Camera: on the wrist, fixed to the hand. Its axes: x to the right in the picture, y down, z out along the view.
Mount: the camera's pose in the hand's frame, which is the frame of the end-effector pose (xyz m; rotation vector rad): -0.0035 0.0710 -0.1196 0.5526 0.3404 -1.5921
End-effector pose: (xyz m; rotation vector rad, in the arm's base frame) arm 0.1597 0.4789 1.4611 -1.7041 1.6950 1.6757
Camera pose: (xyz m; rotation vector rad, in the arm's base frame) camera 0.1692 0.3655 1.5412 -2.0134 0.2971 0.1683
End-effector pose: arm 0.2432 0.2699 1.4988 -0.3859 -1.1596 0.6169
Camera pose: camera 0.3359 0.3261 1.4116 0.8602 -0.6134 -0.5388
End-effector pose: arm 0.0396 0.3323 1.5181 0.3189 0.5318 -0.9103
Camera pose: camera 0.0598 0.4328 1.4240 0.5488 0.8309 -2.5995
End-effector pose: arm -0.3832 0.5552 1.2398 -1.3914 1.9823 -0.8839
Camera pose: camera -0.5134 0.5997 1.2602 2.2738 -0.2456 2.0530
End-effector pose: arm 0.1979 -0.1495 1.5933 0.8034 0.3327 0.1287
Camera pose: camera 0.1548 -0.0196 1.5683 0.8452 1.2704 -1.3815
